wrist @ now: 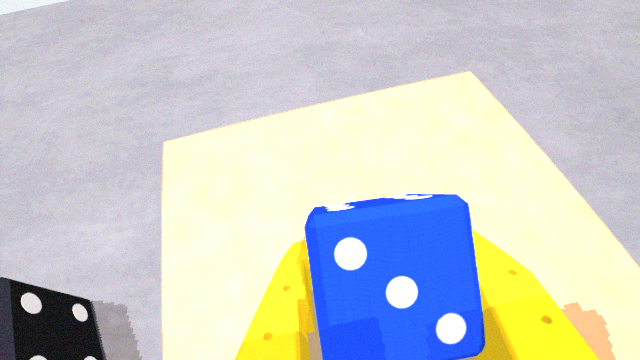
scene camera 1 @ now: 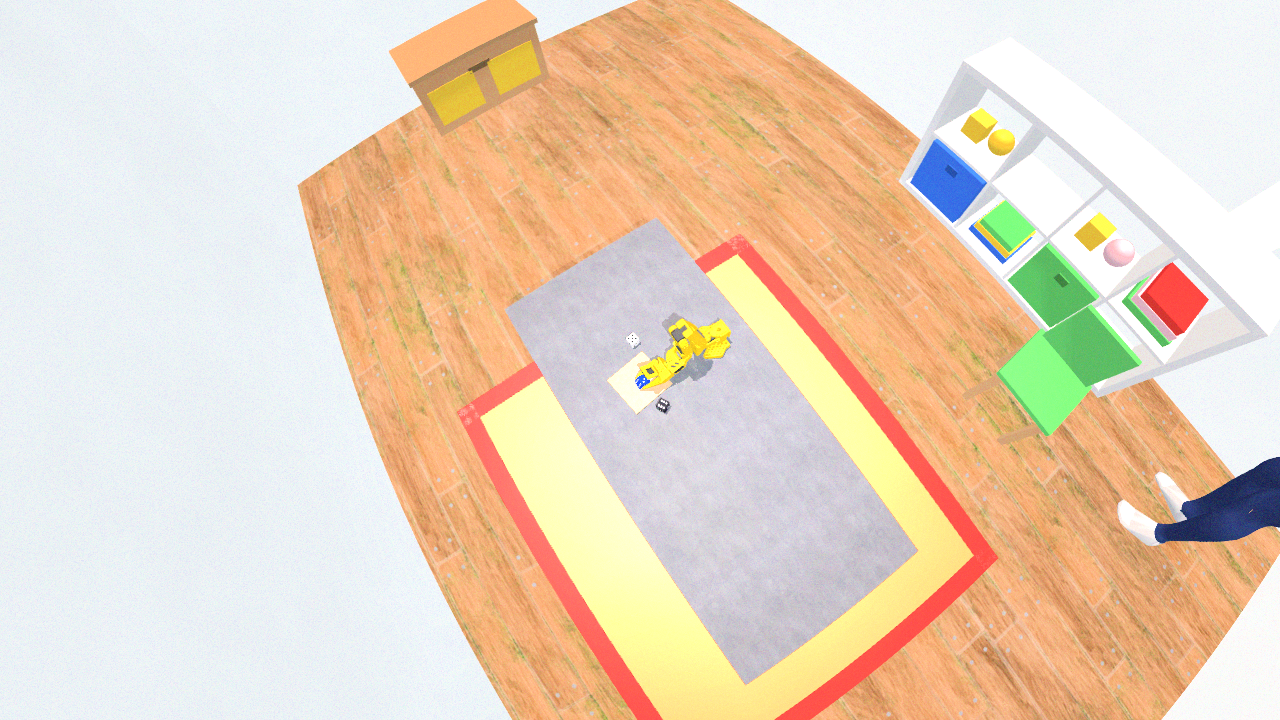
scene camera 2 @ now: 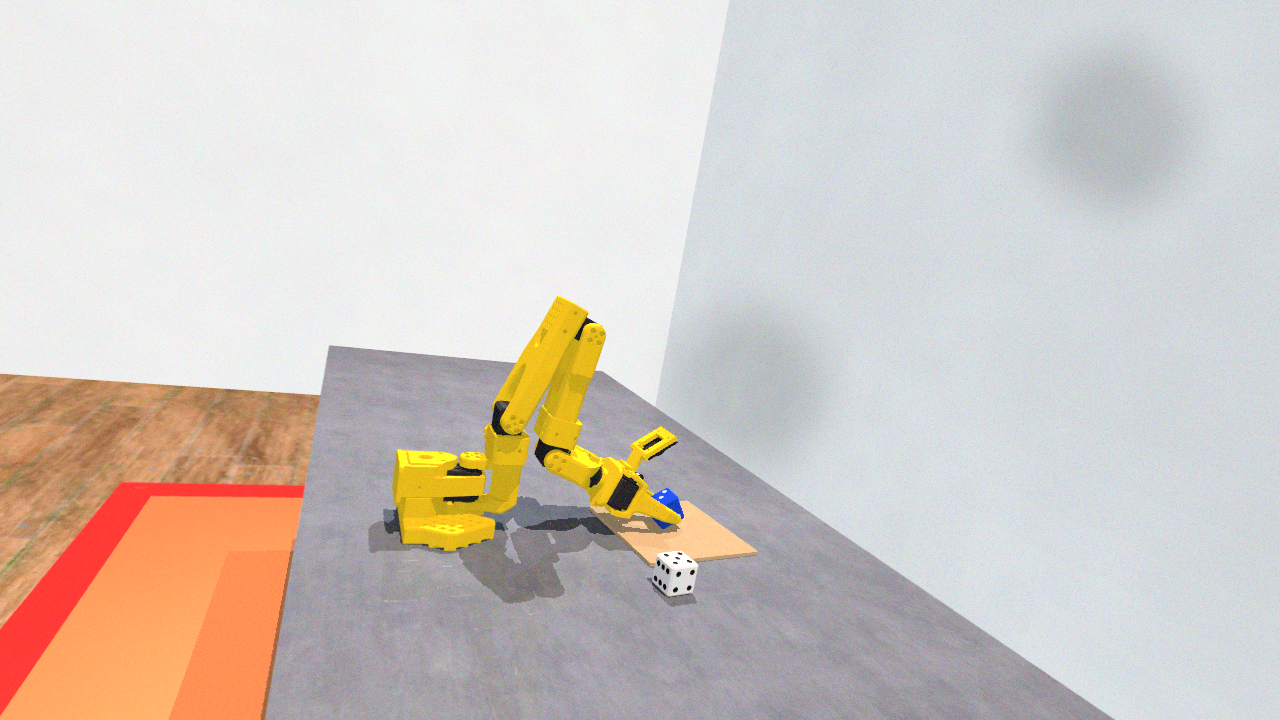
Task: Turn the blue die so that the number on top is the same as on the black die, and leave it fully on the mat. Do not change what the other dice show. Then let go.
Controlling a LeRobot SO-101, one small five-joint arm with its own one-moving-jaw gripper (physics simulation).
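Note:
A blue die and a white die appear in the pictures, along with a tan mat.

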